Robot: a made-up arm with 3 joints. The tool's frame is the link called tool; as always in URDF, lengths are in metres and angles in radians.
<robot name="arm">
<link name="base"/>
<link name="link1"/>
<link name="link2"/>
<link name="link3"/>
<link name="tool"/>
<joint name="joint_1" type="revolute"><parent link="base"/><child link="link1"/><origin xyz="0 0 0.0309" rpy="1.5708 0 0"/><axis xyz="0 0 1"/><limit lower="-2.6" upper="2.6"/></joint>
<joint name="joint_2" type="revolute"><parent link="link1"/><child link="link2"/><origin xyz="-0.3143 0.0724 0.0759" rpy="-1.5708 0 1.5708"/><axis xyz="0 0 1"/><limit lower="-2.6" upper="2.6"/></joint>
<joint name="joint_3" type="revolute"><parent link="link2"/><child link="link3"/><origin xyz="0.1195 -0.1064 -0.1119" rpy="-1.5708 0 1.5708"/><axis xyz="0 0 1"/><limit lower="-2.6" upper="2.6"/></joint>
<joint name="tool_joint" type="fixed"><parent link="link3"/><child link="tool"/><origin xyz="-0.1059 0.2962 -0.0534" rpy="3.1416 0 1.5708"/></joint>
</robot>
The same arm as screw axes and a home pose.
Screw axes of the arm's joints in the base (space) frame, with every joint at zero. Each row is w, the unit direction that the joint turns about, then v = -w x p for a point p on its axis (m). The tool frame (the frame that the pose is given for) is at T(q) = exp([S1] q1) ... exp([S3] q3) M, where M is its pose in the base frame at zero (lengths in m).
S1 = (0, -1, 0, 0.0309, 0, 0)
S2 = (-1, 0, 0, 0, -0.1033, -0.0759)
S3 = (0, 0, -1, 0.1823, -0.2024, 0)
M: xyz 0.0938 -0.2882 0.2762 (m) rpy 0 0 0 (rad, as in URDF)
Joint limits (rad, base to tool): -2.6..2.6 -2.6..2.6 -2.6..2.6

